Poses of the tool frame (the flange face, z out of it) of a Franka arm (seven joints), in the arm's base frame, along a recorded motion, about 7 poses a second.
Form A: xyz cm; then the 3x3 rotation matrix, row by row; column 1 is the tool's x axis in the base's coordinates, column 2 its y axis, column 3 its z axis. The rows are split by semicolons.
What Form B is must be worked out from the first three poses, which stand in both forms.
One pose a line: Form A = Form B
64.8, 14.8, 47.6; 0.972, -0.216, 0.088; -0.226, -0.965, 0.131; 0.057, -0.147, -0.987 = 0.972, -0.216, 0.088, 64.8; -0.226, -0.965, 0.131, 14.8; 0.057, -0.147, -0.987, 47.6; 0, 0, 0, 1
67.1, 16.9, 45.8; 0.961, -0.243, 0.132; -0.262, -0.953, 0.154; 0.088, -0.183, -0.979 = 0.961, -0.243, 0.132, 67.1; -0.262, -0.953, 0.154, 16.9; 0.088, -0.183, -0.979, 45.8; 0, 0, 0, 1
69.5, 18.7, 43.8; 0.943, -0.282, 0.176; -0.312, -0.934, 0.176; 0.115, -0.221, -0.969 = 0.943, -0.282, 0.176, 69.5; -0.312, -0.934, 0.176, 18.7; 0.115, -0.221, -0.969, 43.8; 0, 0, 0, 1
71.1, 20.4, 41.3; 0.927, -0.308, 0.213; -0.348, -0.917, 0.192; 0.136, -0.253, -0.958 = 0.927, -0.308, 0.213, 71.1; -0.348, -0.917, 0.192, 20.4; 0.136, -0.253, -0.958, 41.3; 0, 0, 0, 1
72.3, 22.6, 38.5; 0.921, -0.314, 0.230; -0.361, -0.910, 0.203; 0.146, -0.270, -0.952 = 0.921, -0.314, 0.230, 72.3; -0.361, -0.910, 0.203, 22.6; 0.146, -0.270, -0.952, 38.5; 0, 0, 0, 1
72.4, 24.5, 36.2; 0.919, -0.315, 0.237; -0.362, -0.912, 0.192; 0.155, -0.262, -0.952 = 0.919, -0.315, 0.237, 72.4; -0.362, -0.912, 0.192, 24.5; 0.155, -0.262, -0.952, 36.2; 0, 0, 0, 1
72.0, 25.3, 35.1; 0.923, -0.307, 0.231; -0.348, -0.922, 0.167; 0.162, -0.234, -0.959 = 0.923, -0.307, 0.231, 72.0; -0.348, -0.922, 0.167, 25.3; 0.162, -0.234, -0.959, 35.1; 0, 0, 0, 1
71.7, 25.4, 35.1; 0.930, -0.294, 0.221; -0.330, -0.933, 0.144; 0.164, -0.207, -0.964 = 0.930, -0.294, 0.221, 71.7; -0.330, -0.933, 0.144, 25.4; 0.164, -0.207, -0.964, 35.1; 0, 0, 0, 1
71.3, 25.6, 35.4; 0.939, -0.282, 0.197; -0.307, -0.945, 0.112; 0.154, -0.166, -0.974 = 0.939, -0.282, 0.197, 71.3; -0.307, -0.945, 0.112, 25.6; 0.154, -0.166, -0.974, 35.4; 0, 0, 0, 1
